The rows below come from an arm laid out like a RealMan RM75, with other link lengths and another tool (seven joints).
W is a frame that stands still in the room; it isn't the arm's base.
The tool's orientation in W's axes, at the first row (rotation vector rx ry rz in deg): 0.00, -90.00, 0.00
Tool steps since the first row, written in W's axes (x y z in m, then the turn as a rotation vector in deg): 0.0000, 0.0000, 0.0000, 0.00, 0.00, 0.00; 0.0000, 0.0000, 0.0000, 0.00, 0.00, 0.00; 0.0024, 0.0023, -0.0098, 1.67, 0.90, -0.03; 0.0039, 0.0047, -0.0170, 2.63, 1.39, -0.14; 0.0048, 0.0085, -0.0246, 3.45, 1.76, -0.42; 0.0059, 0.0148, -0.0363, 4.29, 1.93, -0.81; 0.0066, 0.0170, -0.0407, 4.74, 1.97, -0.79; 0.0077, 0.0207, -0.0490, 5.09, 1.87, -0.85
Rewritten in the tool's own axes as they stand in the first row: 0.0000, 0.0000, 0.0000, 0.00, 0.00, 0.00; 0.0000, 0.0000, 0.0000, 0.00, 0.00, 0.00; -0.0098, 0.0023, -0.0024, -0.03, 0.90, -1.67; -0.0170, 0.0047, -0.0039, -0.14, 1.39, -2.63; -0.0246, 0.0085, -0.0048, -0.42, 1.76, -3.45; -0.0363, 0.0148, -0.0059, -0.81, 1.93, -4.29; -0.0407, 0.0170, -0.0066, -0.79, 1.97, -4.74; -0.0490, 0.0207, -0.0077, -0.85, 1.87, -5.09
